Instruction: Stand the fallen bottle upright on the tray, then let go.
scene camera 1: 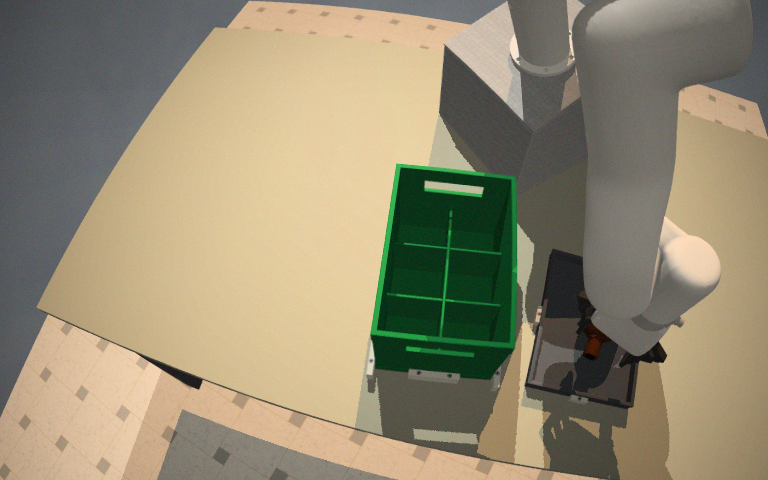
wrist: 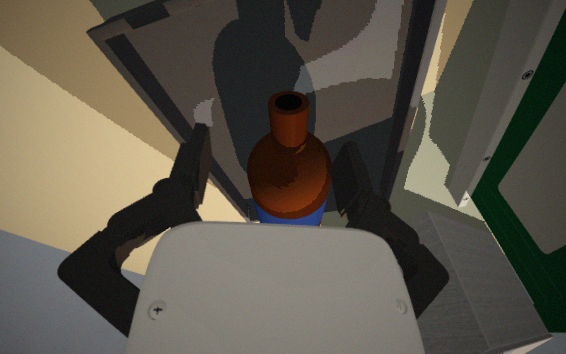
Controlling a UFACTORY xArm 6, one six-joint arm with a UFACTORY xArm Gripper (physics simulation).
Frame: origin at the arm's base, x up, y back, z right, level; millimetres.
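Seen in the pictures: gripper, between the fingertips: (scene camera 1: 602,343) (wrist: 276,148); arm's base, origin of its link: (scene camera 1: 544,49).
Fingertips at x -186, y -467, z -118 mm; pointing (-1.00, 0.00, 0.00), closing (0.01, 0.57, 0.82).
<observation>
Offsets run from my fingertips to a thing's top centre. "*": to the spot under its first point.
The brown bottle @[dx +20, dy +54, dz -12 mm] (scene camera 1: 591,344) (wrist: 289,172) with a blue band lies in the dark shallow tray @[* dx -55, dy -70, dz +75 mm] (scene camera 1: 549,391) (wrist: 418,55). Its open neck points toward the tray's front end in the scene view. In the wrist view its base and most of the blue band are hidden behind the gripper's body; in the scene view the arm covers most of the bottle. My gripper (scene camera 1: 614,332) (wrist: 276,148) is open, with one finger on each side of the bottle's body. In the wrist view a gap shows at the left finger; the right finger is close to the bottle, and contact there is unclear.
A green crate (scene camera 1: 390,359) (wrist: 545,280) with dividers stands beside the tray, to its left in the scene view. Pale brackets stand at its base. The grey robot pedestal (scene camera 1: 487,113) (wrist: 465,280) stands behind both.
</observation>
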